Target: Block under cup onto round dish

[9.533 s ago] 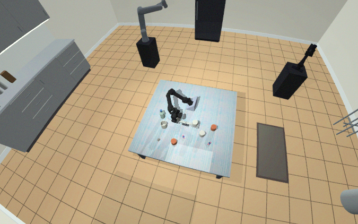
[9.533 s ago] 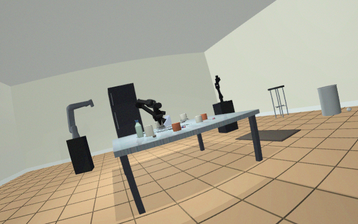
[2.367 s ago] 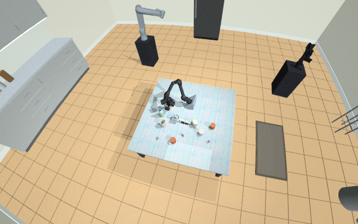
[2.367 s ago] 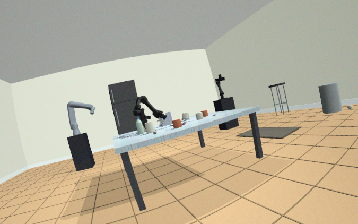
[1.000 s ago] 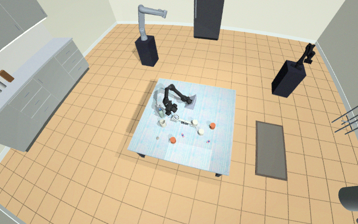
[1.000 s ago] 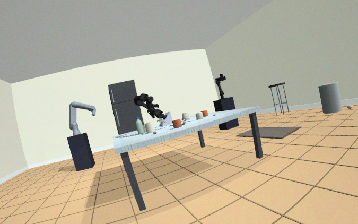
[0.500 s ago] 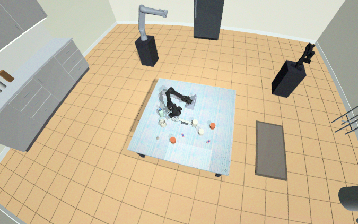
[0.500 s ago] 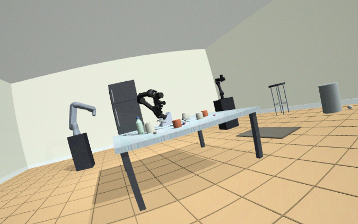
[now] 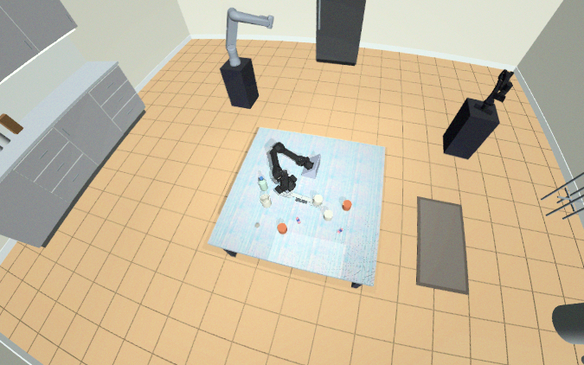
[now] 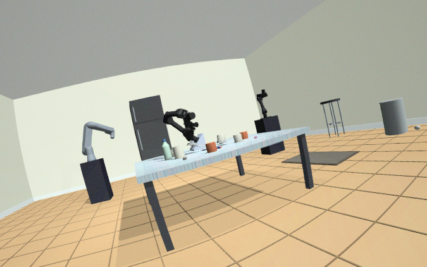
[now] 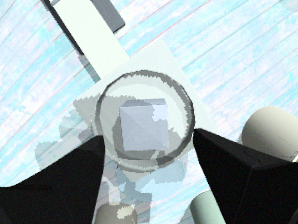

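Now: the round pale blue dish 60 mm behind my gripper tip, 110 mm to the right of it and 110 mm below it. The rest, counted from my gripper tip: pale green bottle 10 mm behind, 230 mm to the right; cream mug 120 mm ahead, 150 mm to the right, 70 mm below; balance 120 mm to the left, 80 mm below.
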